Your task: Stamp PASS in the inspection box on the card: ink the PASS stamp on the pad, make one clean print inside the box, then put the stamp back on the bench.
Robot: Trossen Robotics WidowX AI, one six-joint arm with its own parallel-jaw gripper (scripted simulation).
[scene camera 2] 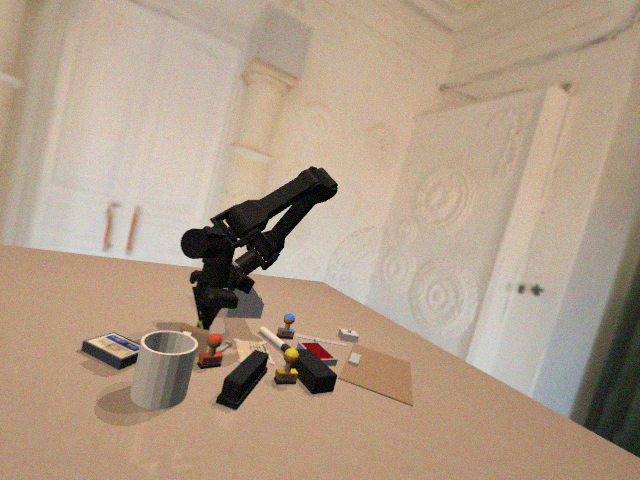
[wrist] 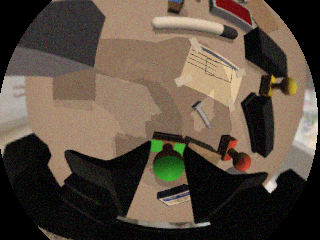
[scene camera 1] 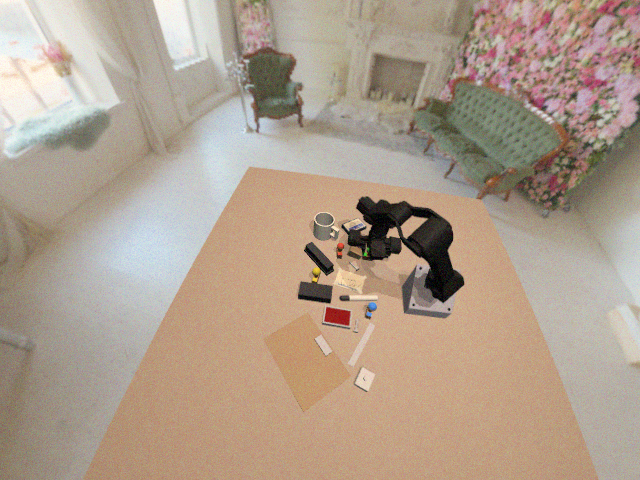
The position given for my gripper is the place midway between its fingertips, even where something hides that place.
In view: my gripper (scene camera 2: 203, 325), a green-knobbed stamp (wrist: 169, 164), a brown sheet (scene camera 1: 311, 368) and a cream card (wrist: 208, 72).
The brown sheet also shows in scene camera 2 (scene camera 2: 389, 376). My gripper is seen too in the wrist view (wrist: 167, 147) and in scene camera 1 (scene camera 1: 368, 255).
